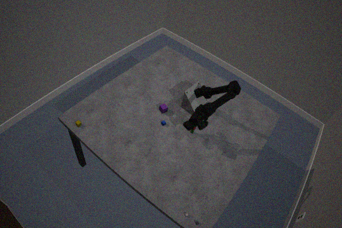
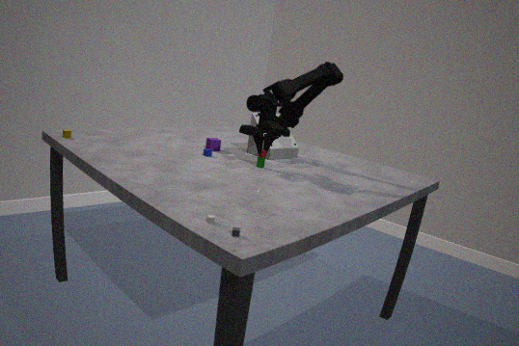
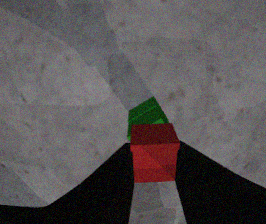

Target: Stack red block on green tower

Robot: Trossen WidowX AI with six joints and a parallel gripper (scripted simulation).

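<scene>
Now: gripper tip right at the red block. Round my gripper tip: blue cube 110 mm ahead, 190 mm to the right, 40 mm below; then purple cube 20 mm ahead, 280 mm to the right, 30 mm below; then white cube 480 mm ahead, 400 mm to the left, 40 mm below.
</scene>
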